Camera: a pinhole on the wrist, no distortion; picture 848 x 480 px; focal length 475.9 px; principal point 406.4 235.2 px. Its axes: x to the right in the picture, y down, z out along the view. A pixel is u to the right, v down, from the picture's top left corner.
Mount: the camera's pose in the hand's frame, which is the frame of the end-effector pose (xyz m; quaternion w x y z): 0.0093 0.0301 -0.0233 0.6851 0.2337 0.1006 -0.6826
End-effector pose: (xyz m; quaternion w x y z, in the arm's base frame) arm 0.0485 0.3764 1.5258 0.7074 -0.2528 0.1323 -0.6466
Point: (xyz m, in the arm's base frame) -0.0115 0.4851 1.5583
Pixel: outside the picture
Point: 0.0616 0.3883 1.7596
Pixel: 447.9 345.8
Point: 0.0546 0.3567 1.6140
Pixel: 495.6 417.9
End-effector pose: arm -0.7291 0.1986 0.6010 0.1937 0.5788 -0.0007 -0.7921
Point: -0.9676 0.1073 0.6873
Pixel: 154.9 336.2
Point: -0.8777 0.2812 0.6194
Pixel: 558.5 282.1
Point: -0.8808 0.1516 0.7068
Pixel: 188.2 201.4
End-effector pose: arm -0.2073 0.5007 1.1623 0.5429 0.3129 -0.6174 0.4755
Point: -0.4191 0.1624 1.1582
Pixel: 90.3 321.9
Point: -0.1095 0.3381 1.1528
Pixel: 606.9 173.1
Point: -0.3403 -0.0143 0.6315
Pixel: outside the picture
